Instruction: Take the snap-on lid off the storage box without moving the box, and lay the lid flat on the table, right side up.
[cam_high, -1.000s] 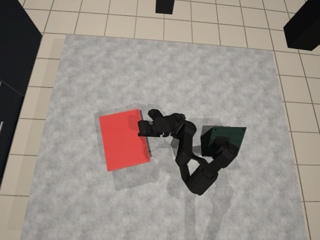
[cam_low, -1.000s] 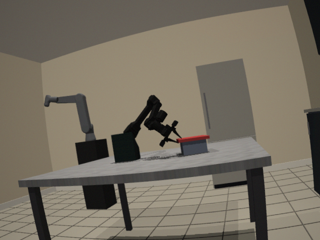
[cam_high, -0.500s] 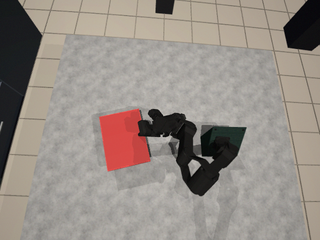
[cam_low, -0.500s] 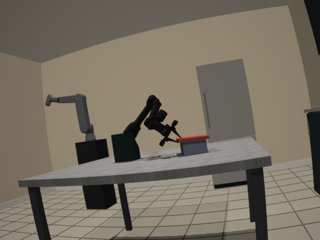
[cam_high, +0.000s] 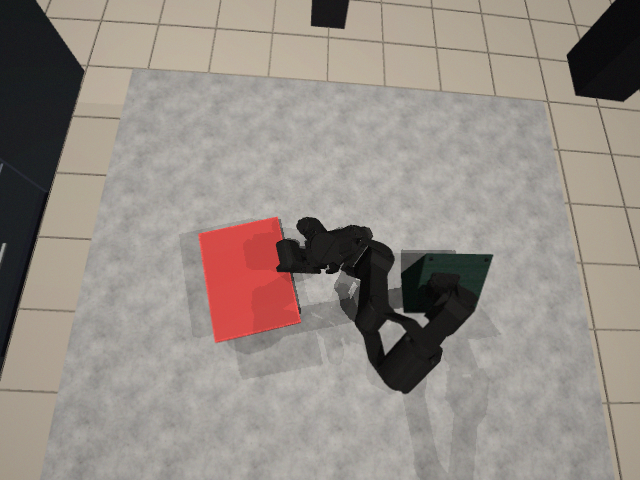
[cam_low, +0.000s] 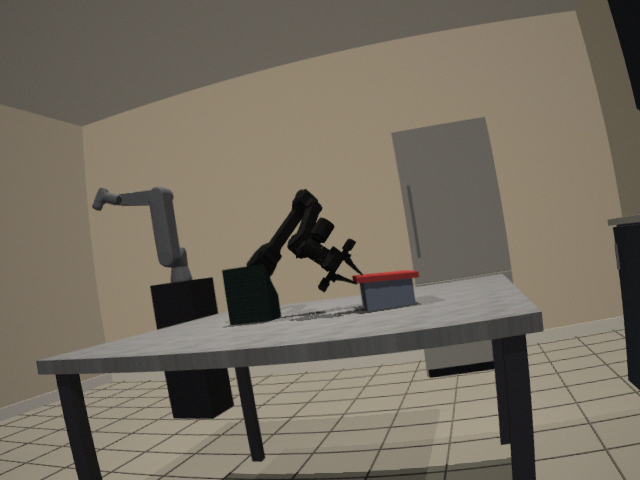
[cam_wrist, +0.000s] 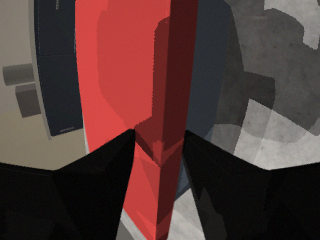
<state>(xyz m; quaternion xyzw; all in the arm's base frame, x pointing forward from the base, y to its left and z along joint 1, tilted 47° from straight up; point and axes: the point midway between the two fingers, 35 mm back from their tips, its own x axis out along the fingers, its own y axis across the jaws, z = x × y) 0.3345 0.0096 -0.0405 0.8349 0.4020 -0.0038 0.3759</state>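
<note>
My gripper tip is 70 mm short of the red lid and 20 mm to the right of it. Also, from my gripper tip: grey-blue storage box: 70 mm ahead, 20 mm to the left, 50 mm below.
</note>
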